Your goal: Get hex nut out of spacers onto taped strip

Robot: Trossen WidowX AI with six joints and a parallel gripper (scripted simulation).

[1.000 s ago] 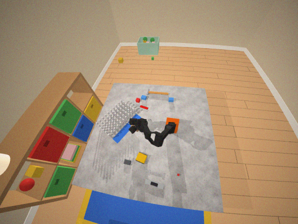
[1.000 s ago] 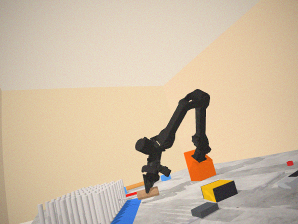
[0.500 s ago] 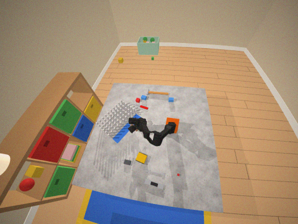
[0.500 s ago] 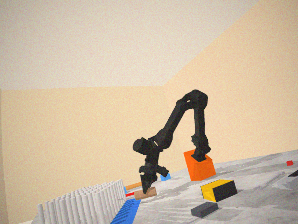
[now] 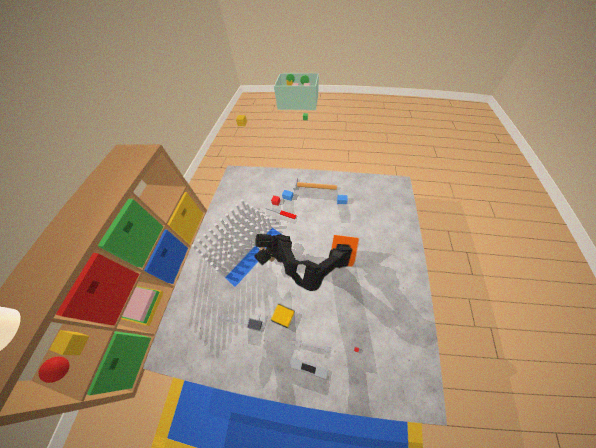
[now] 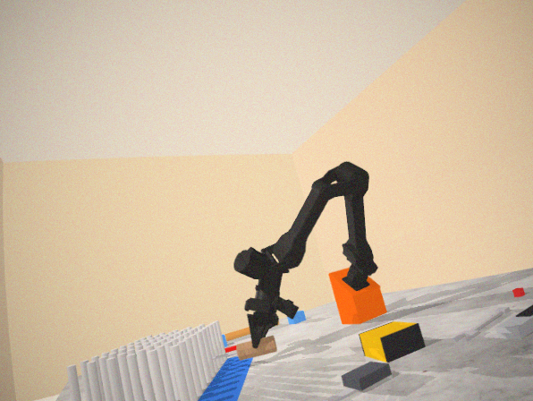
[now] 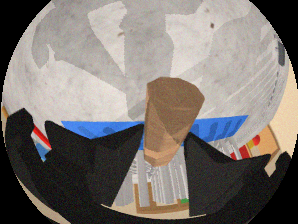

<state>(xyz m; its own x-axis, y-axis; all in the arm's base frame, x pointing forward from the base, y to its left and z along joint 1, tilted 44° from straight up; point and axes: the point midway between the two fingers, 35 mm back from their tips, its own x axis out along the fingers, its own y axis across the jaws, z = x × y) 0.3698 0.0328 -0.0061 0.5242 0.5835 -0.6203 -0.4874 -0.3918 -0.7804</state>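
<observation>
The blue taped strip is 7 cm ahead of my gripper tip and 4 cm below it. From my gripper tip the other things lie so: hook tool: 9 cm ahead, 5 cm to the right; red cube: 37 cm to the right, 2 cm below, 2 cm ahead; red bar: 29 cm to the right, 3 cm below, 2 cm behind.
</observation>
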